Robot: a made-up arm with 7 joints. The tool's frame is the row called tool. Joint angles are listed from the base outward.
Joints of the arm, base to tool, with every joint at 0 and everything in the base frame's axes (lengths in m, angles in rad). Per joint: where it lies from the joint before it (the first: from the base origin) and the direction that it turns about. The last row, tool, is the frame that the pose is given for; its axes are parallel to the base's.
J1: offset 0 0 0.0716 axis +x
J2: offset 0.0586 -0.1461 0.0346 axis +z
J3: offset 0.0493 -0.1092 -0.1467 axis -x
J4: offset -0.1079 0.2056 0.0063 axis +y
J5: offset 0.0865 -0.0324 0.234 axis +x
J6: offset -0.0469 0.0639 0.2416 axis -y
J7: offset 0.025 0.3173 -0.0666 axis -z
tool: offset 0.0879 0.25 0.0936
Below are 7 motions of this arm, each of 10 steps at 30 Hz.
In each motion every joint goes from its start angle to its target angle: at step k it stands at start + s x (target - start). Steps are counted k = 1, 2, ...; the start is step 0. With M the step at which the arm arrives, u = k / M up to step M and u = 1 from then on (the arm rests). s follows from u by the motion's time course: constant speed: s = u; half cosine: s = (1 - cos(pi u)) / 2; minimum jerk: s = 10 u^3 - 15 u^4 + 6 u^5.
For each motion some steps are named. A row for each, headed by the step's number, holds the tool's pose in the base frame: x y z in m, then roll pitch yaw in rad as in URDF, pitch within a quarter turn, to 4 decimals.
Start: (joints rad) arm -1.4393 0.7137 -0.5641 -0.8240 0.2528 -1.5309 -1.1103
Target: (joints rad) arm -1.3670 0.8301 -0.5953 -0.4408 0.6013 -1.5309 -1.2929
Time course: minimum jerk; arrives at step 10
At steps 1, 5, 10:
1: -0.4516 0.6419 0.6031 1.6152 0.8006 2.3031
5: -0.2481 0.6638 0.7537 1.8027 0.4713 2.2762
10: 0.0008 0.6487 0.8359 1.9747 0.1637 2.1539

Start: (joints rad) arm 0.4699 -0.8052 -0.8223 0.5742 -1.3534 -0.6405 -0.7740
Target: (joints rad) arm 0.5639 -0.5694 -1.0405 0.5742 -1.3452 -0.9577 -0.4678
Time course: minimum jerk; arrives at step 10
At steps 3, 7, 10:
3: 0.2297 0.2323 0.4028 1.0397 0.6661 1.0316
7: 0.1554 0.1747 0.4391 1.1384 0.6937 1.1511
10: 0.1360 0.1583 0.4437 1.1597 0.7009 1.1872

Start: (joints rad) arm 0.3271 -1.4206 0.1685 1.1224 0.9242 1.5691 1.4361
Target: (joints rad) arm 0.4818 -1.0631 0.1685 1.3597 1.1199 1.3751 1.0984
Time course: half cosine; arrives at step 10
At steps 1, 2, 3, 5, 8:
1: 0.0655 -0.8669 0.0205 0.1506 0.0047 2.5668
2: 0.0769 -0.8716 -0.0056 0.1113 -0.0048 2.5994
3: 0.0957 -0.8767 -0.0467 0.0497 -0.0162 2.6507
5: 0.1502 -0.8769 -0.1570 -0.1143 -0.0265 2.7880
8: 0.2329 -0.8443 -0.3054 -0.3338 0.0053 2.9702

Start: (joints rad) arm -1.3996 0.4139 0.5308 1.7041 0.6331 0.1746 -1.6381
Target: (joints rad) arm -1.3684 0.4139 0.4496 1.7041 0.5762 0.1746 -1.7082
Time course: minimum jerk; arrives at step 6
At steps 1, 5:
1: 0.5320 -0.1552 -0.3422 -1.1116 1.1986 -0.8011
5: 0.5043 -0.1095 -0.3486 -0.8667 1.3579 -0.6022

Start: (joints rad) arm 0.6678 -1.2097 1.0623 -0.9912 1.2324 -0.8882 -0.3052
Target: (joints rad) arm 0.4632 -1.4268 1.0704 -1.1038 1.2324 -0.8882 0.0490
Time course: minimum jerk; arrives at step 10
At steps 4, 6, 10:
4: 0.2875 0.6148 0.4892 0.7111 0.4579 0.1604
6: 0.3517 0.6393 0.4041 0.5453 0.5610 -0.0496
10: 0.4042 0.6466 0.3272 0.3767 0.6157 -0.2604

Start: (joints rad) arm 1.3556 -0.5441 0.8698 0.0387 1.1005 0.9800 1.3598
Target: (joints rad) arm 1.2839 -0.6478 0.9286 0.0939 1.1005 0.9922 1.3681
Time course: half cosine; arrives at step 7
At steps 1, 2, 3, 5, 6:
1: 0.3992 -0.4284 0.2920 -0.2317 1.0817 -2.8377
2: 0.4092 -0.4223 0.2901 -0.2175 1.0561 -2.8234
3: 0.4235 -0.4138 0.2866 -0.1994 1.0189 -2.8056
5: 0.4525 -0.3968 0.2767 -0.1687 0.9399 -2.7768
6: 0.4617 -0.3915 0.2728 -0.1603 0.9138 -2.7695

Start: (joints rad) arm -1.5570 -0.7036 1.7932 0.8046 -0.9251 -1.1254 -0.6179
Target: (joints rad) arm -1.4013 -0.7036 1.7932 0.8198 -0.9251 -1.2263 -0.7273
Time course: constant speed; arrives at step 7
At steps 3, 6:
3: -0.2489 -0.8999 0.3654 -0.1511 -0.3460 2.7416
6: -0.2403 -0.9249 0.3025 -0.2051 -0.3224 2.8067

